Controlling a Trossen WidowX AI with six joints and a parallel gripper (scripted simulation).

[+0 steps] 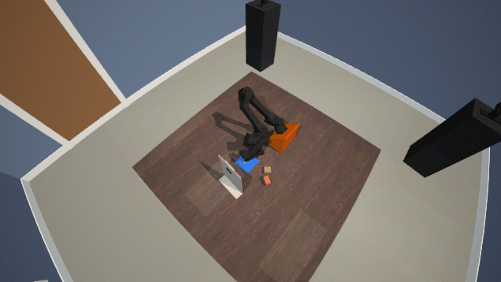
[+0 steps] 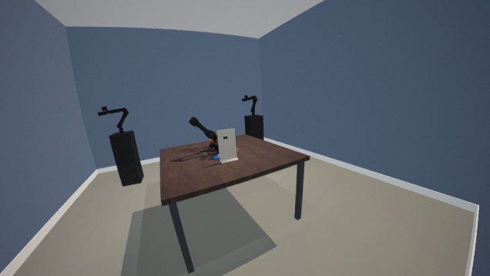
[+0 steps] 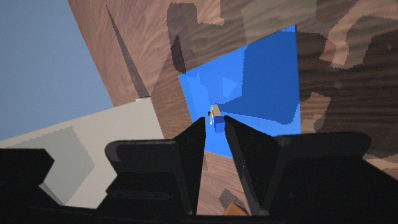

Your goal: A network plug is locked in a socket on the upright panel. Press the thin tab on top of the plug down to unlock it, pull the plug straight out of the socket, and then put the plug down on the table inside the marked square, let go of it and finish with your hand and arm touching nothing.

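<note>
Right now the blue plug is right at my gripper tip. The rest, counted from my gripper tip: orange cube (190 mm to the left); then blue marked square (20 mm below, 10 mm behind); then tan cube (140 mm to the left, 50 mm behind, 10 mm below).
</note>
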